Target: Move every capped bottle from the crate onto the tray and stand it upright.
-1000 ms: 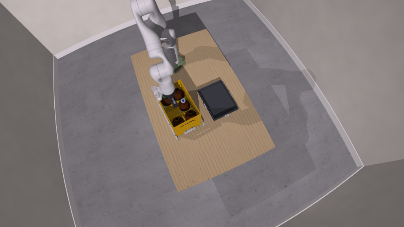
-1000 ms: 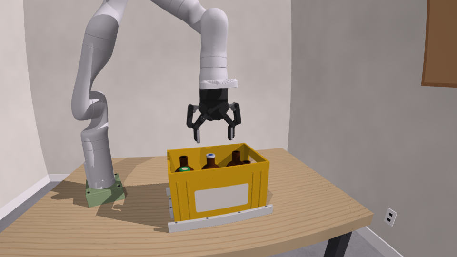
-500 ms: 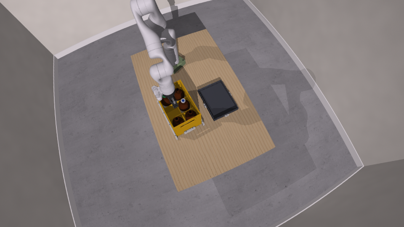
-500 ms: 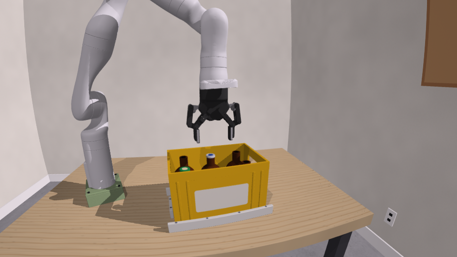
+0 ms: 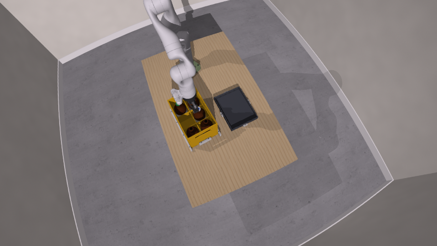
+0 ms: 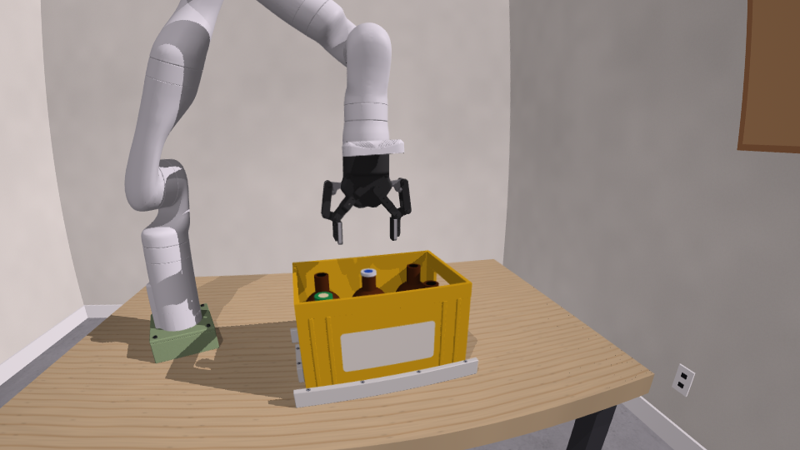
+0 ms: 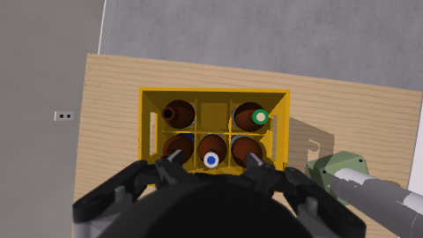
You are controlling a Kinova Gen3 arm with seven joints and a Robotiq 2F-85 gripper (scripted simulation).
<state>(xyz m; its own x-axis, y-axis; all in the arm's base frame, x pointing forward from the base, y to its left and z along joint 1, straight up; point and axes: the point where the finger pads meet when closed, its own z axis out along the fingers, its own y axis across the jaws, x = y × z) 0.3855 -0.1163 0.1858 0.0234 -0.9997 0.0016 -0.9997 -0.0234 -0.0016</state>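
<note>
Now: the yellow crate 1 cm ahead of my hand, 1 cm to the right of it and 15 cm below it. Also, from my hand: dark tray 4 cm ahead, 26 cm to the left, 22 cm below; blue-capped brown bottle 1 cm ahead, 3 cm to the left, 14 cm below.
</note>
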